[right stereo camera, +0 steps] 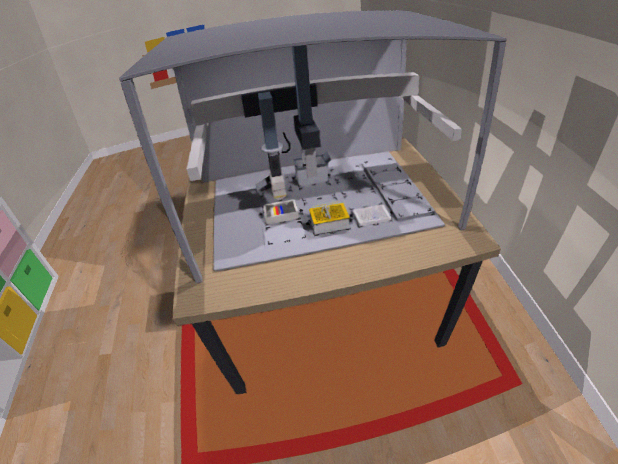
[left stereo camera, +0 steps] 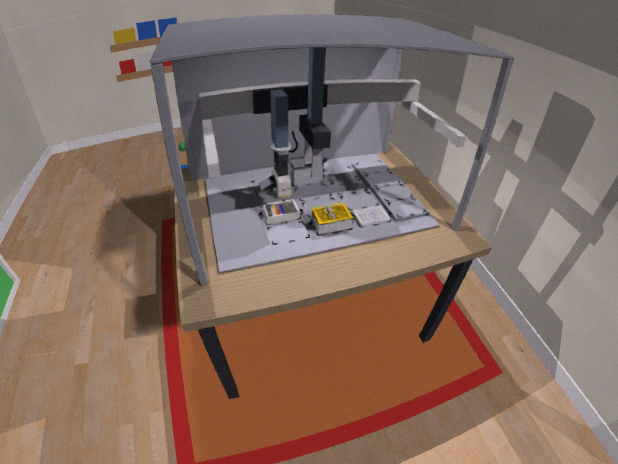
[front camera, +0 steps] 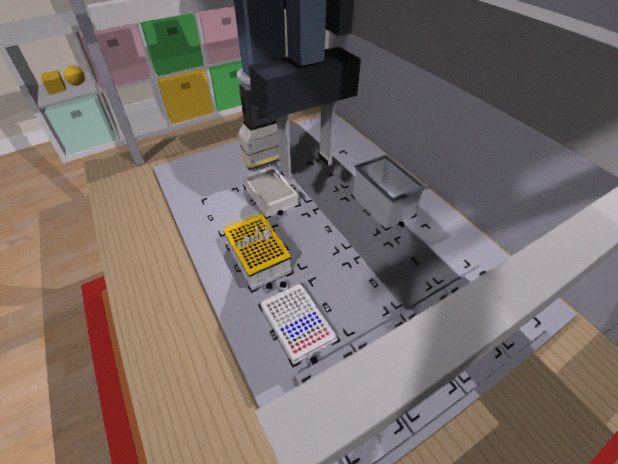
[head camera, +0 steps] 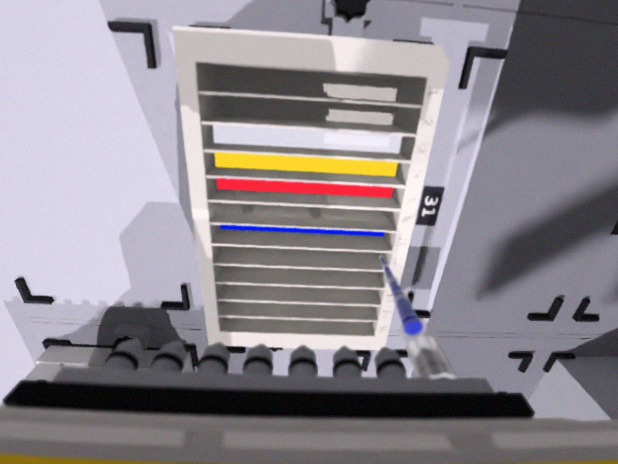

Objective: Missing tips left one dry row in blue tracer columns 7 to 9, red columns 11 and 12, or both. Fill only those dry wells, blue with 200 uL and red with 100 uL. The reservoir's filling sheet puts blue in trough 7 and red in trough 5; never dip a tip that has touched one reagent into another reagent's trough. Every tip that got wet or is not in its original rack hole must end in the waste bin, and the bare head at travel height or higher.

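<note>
The pipetting head (front camera: 259, 145) (left stereo camera: 283, 185) is beside the reservoir (front camera: 281, 204) (head camera: 310, 49) (left stereo camera: 283, 218). In the head view one tip (head camera: 412, 320) holding blue liquid sits on the rightmost channel, its point over the reservoir's right side; seven nozzles are bare. Trough 7 shows a thin blue strip (head camera: 302, 230), trough 5 red (head camera: 304, 188). The tip rack (front camera: 267, 274) (right stereo camera: 330, 224) holds some clear tips. The well plate (front camera: 314, 350) has blue and red columns; its dry wells are too small to tell. The parked plate gripper (front camera: 308, 168) is open and empty.
The waste bin (front camera: 372, 201), a clear open box, stands at the right in the front view, beyond the gripper's fingers. A pale gantry beam (front camera: 450, 335) crosses the foreground. Yellow liquid (head camera: 306, 164) fills trough 4 and pale liquid (head camera: 270, 136) trough 3.
</note>
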